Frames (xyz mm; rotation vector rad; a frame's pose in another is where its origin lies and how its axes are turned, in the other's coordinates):
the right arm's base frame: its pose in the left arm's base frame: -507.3 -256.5 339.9 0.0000 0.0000 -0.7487
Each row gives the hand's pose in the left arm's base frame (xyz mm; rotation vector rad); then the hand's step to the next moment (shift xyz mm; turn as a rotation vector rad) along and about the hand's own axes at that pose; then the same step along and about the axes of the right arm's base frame.
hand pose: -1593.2 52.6 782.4 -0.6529 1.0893 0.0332
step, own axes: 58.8 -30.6 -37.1 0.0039 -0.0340 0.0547
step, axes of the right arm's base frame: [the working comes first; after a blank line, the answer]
step, axes of the left arm's base frame: 8.6 -60.5 -45.2 0.0576 -0.0011 0.0291

47.4 -38.5 -45.2 0.0429 0.0384 0.0291
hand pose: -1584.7 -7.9 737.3 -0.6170 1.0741 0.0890
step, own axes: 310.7 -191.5 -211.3 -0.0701 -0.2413 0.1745
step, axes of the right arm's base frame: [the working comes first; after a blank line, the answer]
step, axes of the left arm's base frame: 53.1 -336.4 -248.8 0.1908 -0.0951 0.2194

267.9 -210.3 -248.8 0.2046 0.0602 0.2194
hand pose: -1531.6 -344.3 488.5 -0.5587 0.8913 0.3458
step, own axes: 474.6 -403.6 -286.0 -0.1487 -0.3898 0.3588
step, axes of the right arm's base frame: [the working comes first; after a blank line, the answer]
step, axes of the left arm's base frame: 301.4 -467.9 -400.3 0.3361 -0.1103 0.4215

539.2 -137.6 -400.3 0.3213 0.1480 0.4215
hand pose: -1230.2 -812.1 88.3 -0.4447 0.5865 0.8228
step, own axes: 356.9 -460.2 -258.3 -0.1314 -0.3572 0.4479
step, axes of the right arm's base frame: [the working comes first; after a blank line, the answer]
step, axes of the left arm's base frame: 473.0 -232.2 -358.1 0.3475 -0.0295 0.4732

504.6 151.9 -358.1 0.2746 0.2149 0.4732
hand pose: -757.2 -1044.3 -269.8 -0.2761 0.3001 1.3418
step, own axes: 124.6 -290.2 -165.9 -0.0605 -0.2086 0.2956
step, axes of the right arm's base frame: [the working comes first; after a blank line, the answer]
step, axes of the left arm's base frame: 299.8 -7.0 -193.2 0.2080 0.0099 0.3020

224.4 199.0 -193.2 0.1456 0.1488 0.3020
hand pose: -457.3 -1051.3 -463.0 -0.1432 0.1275 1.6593
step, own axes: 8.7 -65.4 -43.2 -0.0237 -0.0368 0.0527
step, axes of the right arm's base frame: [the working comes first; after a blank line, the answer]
step, axes of the left arm's base frame: 65.1 7.3 -43.9 0.0379 -0.0109 0.0560

42.7 49.7 -43.9 0.0352 0.0178 0.0560
